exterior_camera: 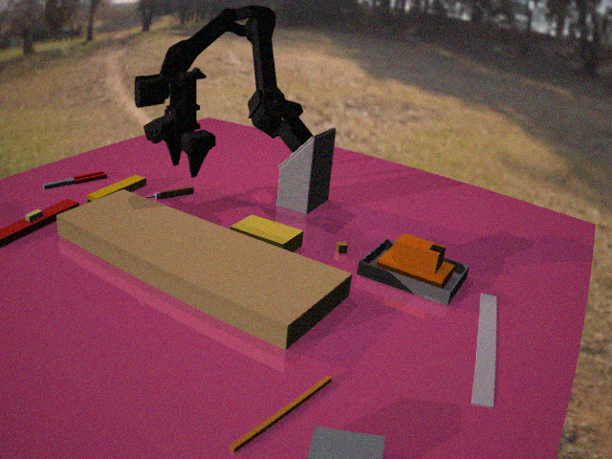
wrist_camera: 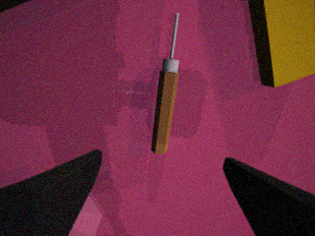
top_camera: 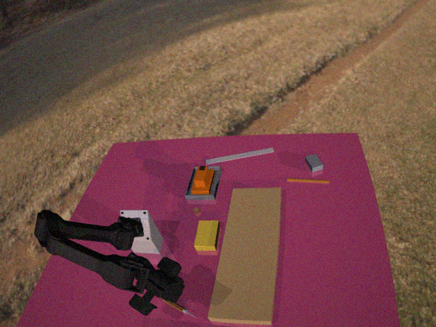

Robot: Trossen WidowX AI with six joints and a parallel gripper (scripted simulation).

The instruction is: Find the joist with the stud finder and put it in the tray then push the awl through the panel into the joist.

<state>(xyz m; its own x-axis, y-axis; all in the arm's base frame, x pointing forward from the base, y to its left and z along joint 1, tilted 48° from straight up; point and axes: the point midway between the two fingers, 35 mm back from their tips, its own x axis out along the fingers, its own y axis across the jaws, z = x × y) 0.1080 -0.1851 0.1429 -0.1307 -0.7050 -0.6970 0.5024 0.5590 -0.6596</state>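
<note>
The awl lies 40 mm ahead of my gripper tip, 30 mm to the right of it and 50 mm below it. Round my gripper tip: yellow bar 80 mm ahead, 130 mm to the right, 40 mm below; red bar 310 mm ahead, 170 mm to the right, 40 mm below; red-handled tool 90 mm ahead, 280 mm to the right, 50 mm below.
</note>
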